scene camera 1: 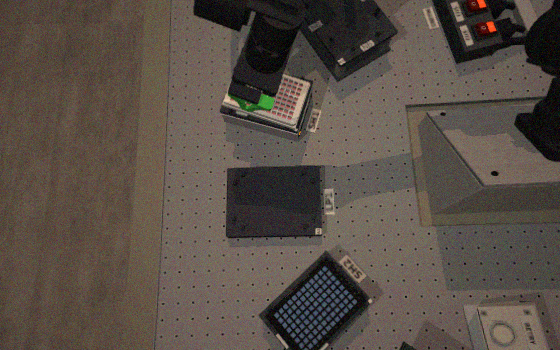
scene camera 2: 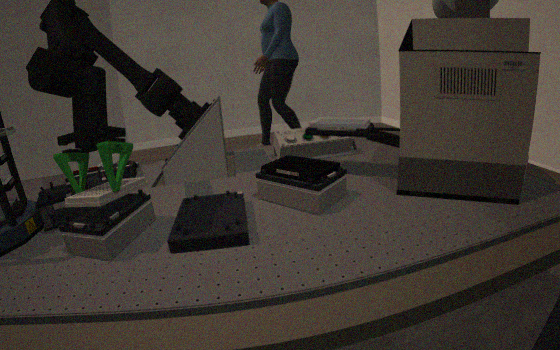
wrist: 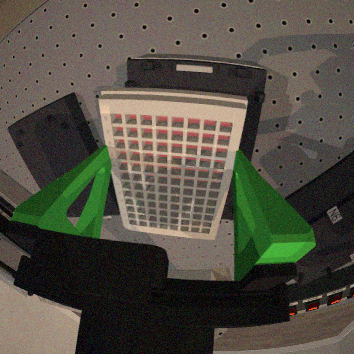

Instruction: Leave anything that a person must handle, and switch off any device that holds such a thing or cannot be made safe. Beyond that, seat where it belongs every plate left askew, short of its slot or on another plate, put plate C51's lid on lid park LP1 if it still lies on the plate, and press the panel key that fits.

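Places are measured from the arm's base along level axes (x ahead, y left, z up), in millimetres.
Pixels of known places: gripper, fingertip midpoint: (scene camera 1: 252,88) (scene camera 2: 97,193) (wrist: 169,152); arm's base at its link origin: (scene camera 2: 196,122).
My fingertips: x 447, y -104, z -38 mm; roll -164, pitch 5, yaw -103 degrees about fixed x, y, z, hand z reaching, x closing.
Ahead of a thing's pixels: the offset from my fingertips to its top centre. "spot": to the spot under its first point.
My gripper (scene camera 1: 256,102) (scene camera 2: 98,190) (wrist: 169,152), with green fingers, is shut on a white plate {dx -23, dy +7, dz +11 mm} (scene camera 1: 292,100) (scene camera 2: 106,195) (wrist: 175,187) with red-tinted wells, gripping its two long sides. The plate is over the dark top of shaker SH1 {spot: dx -10, dy +46, dz -41 mm} (scene camera 1: 260,125) (scene camera 2: 107,241) (wrist: 195,80); a dark gap shows between them in the second scene view. Any contact at the far edge is hidden. Lid park LP1 {dx -35, dy +177, dz -58 mm} (scene camera 1: 275,200) (scene camera 2: 210,222) (wrist: 50,132) is a dark block with no lid on it. A black plate with blue wells {dx -106, dy +347, dz -22 mm} (scene camera 1: 315,307) sits on SH2 {spot: dx -48, dy +334, dz -58 mm} (scene camera 2: 300,194).
A dark nest block {dx -155, dy -160, dz -15 mm} (scene camera 1: 350,35) stands near SH1. Beyond it is a switch box {spot: dx -365, dy -112, dz -51 mm} (scene camera 1: 462,42) with lit red switches. A grey wedge (scene camera 1: 500,150) (scene camera 2: 200,145) carries the arm's base. A panel {dx -398, dy +439, dz -7 mm} (scene camera 2: 320,146), a tall carton {spot: dx +3, dy +634, dz +53 mm} (scene camera 2: 465,125) and a walking person (scene camera 2: 277,55) are farther back.
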